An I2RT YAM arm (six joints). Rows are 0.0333 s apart.
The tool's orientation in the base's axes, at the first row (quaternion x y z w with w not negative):
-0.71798, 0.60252, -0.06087, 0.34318
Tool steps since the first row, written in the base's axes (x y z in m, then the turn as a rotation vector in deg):
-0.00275, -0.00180, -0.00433, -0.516, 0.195, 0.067
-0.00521, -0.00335, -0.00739, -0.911, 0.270, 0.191
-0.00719, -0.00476, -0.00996, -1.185, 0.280, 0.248
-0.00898, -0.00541, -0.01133, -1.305, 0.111, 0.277
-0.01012, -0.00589, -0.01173, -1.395, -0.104, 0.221
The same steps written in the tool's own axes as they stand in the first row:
0.00231, 0.00478, 0.00115, -0.336, 0.379, -0.227
0.00406, 0.00860, 0.00158, -0.550, 0.632, -0.488
0.00565, 0.01174, 0.00194, -0.651, 0.825, -0.664
0.00621, 0.01402, 0.00181, -0.539, 0.913, -0.817
0.00647, 0.01520, 0.00134, -0.350, 1.028, -0.910

